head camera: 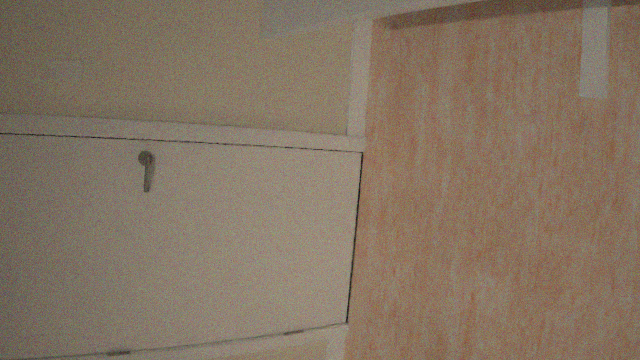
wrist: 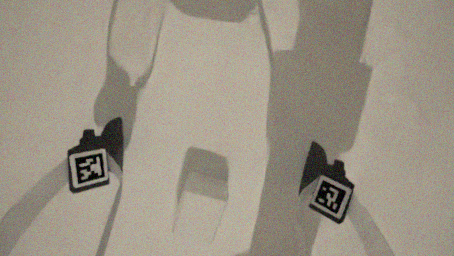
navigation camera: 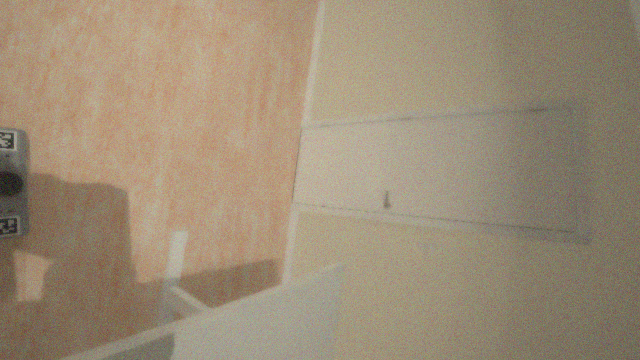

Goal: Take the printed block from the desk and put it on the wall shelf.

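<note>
The printed block (wrist: 200, 215) is a small, pale, box-shaped piece on the pale desk top (wrist: 415, 175) in the wrist view, low and left of centre, with its shadow above it in the picture. My gripper (wrist: 216, 149) is open, its two dark fingertips far apart. The block shows between and a little below the fingertips in the picture, touching neither. How high the fingers are above the desk is hard to tell. The wall shelf does not show in the head, navigation or wrist view.
A closed white door (head camera: 225, 225) (navigation camera: 450, 170) with a lever handle (head camera: 146, 170) (navigation camera: 386, 200) is set in a beige wall (head camera: 175, 65) (navigation camera: 425, 55). A white panel (navigation camera: 260, 320) (head camera: 305, 17) with a pale leg (navigation camera: 176, 255) (head camera: 594, 55) stands over the orange-brown floor (head camera: 475, 200) (navigation camera: 200, 100).
</note>
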